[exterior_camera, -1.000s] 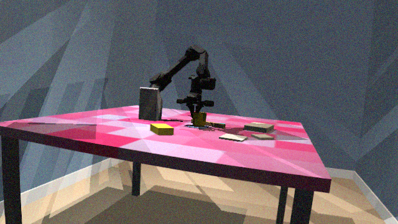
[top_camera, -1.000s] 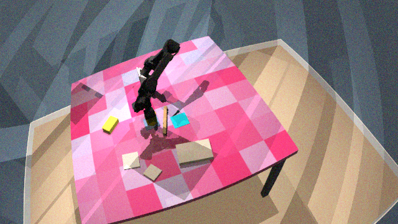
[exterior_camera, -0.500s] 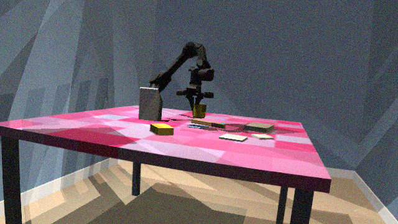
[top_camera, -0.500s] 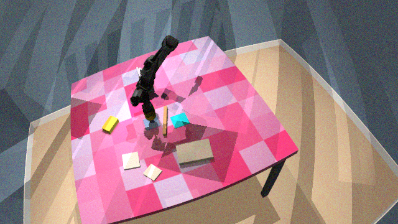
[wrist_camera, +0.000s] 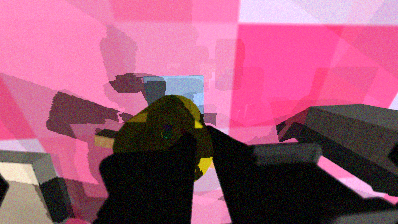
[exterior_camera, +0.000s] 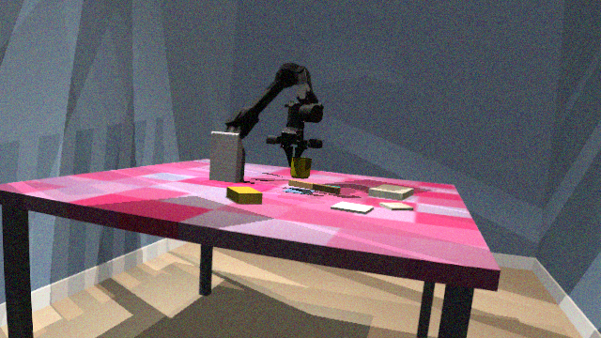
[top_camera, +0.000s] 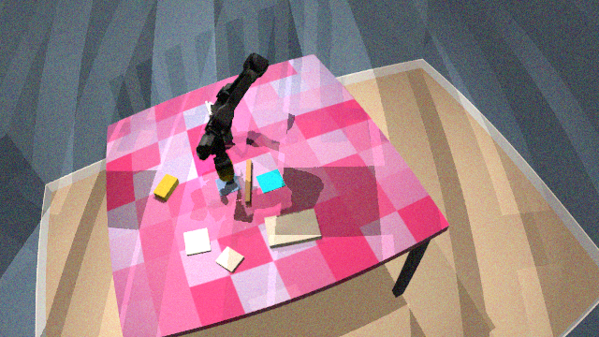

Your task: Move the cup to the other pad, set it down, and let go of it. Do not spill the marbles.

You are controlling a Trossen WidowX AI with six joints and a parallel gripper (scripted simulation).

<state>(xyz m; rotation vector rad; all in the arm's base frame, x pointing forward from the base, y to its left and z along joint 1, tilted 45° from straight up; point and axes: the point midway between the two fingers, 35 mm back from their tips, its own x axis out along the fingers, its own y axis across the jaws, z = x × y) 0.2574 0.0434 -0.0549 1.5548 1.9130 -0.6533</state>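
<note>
Now: gripper tip 7 cm short of the teal pad, 17 cm to the right of it and 9 cm above it. Also, from my gripper tip: wooden bar 5 cm ahead, 8 cm to the left, 8 cm below; light blue pad 3 cm ahead, 9 cm below; dark yellow cup 2 cm ahead.
</note>
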